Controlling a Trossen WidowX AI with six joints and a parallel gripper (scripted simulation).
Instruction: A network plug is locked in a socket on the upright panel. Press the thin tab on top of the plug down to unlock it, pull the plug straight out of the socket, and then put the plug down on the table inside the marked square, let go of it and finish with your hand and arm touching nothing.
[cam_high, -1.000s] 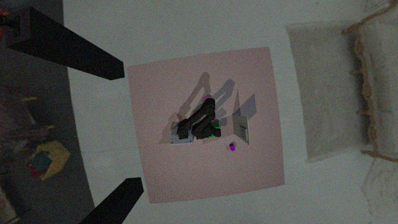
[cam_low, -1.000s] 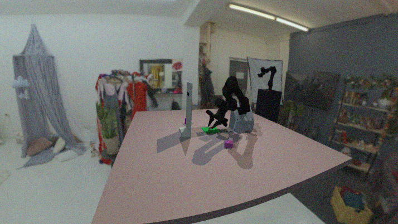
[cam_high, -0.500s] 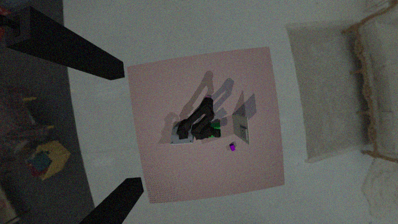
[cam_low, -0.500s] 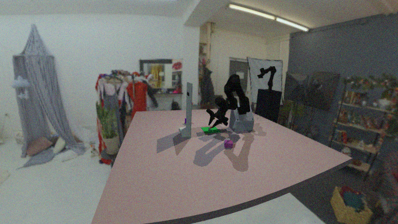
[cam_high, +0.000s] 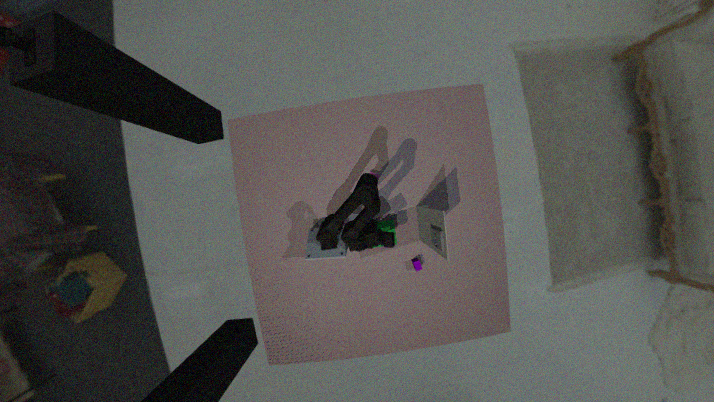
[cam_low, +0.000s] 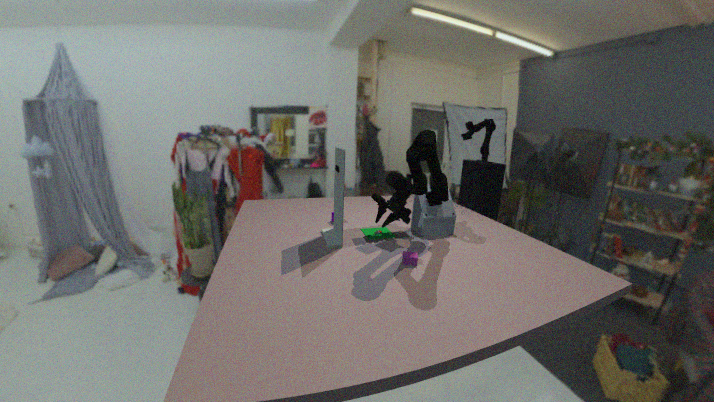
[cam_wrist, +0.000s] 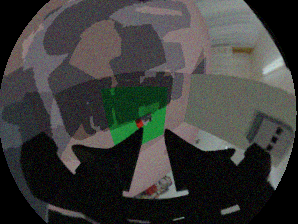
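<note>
Now: gripper tip 4 cm above the green marked square. Round my gripper tip: purple block: 27 cm to the left, 2 cm below; then grey upright panel: 19 cm ahead, 1 cm to the left, 12 cm above.
</note>
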